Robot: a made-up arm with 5 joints. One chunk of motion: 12 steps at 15 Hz.
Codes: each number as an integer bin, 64 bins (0 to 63) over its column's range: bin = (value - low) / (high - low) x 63, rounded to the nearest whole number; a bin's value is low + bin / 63 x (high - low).
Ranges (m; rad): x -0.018..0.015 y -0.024..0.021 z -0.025..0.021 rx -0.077..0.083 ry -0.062..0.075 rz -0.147..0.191
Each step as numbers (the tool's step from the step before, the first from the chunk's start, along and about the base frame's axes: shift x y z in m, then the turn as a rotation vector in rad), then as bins.
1 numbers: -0.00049 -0.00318 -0.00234 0.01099 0.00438 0.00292
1 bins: 33 29 31 35 31 28
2 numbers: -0.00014 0.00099 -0.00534 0.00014 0.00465 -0.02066
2 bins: 34 35 27 30 31 24
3 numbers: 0.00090 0.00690 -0.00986 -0.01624 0.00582 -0.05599
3 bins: 36 43 21 24 31 17
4 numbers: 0.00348 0.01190 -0.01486 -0.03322 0.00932 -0.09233
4 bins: 41 50 14 17 33 10
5 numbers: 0.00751 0.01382 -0.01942 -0.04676 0.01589 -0.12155
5 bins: 49 53 8 12 36 5
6 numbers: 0.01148 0.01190 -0.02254 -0.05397 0.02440 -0.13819
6 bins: 56 50 3 9 40 2
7 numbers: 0.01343 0.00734 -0.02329 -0.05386 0.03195 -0.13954
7 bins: 60 44 2 9 43 1
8 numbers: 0.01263 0.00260 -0.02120 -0.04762 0.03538 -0.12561
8 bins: 58 37 5 12 45 4
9 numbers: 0.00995 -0.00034 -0.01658 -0.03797 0.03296 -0.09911
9 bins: 53 33 12 15 44 9
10 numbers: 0.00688 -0.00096 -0.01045 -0.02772 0.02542 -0.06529
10 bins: 47 32 20 19 40 15
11 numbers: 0.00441 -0.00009 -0.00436 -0.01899 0.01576 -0.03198
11 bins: 43 33 28 23 36 21
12 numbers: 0.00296 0.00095 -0.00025 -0.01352 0.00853 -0.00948
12 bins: 40 35 34 25 32 26
